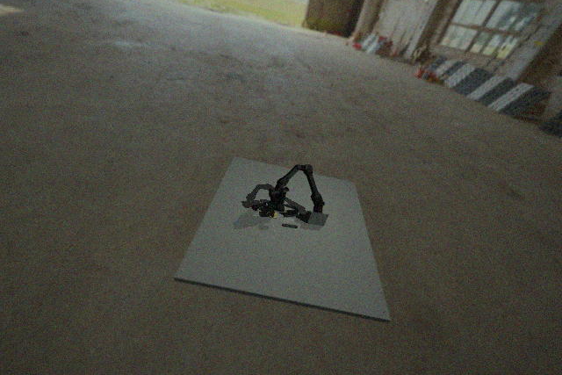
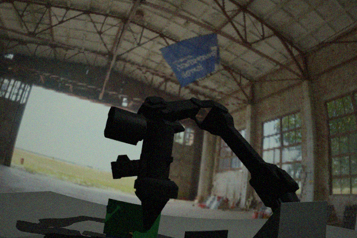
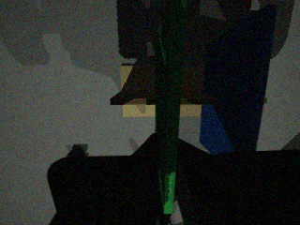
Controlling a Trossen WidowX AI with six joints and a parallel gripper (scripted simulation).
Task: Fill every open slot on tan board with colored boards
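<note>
The green board lies 30 mm ahead of my gripper tip. From my gripper tip the other things lie so: tan board (40 mm below, 30 mm ahead, 20 mm to the right); dark flat piece (120 mm behind, 40 mm below, 10 mm to the right); blue board (50 mm to the right, 30 mm ahead, 10 mm below).
</note>
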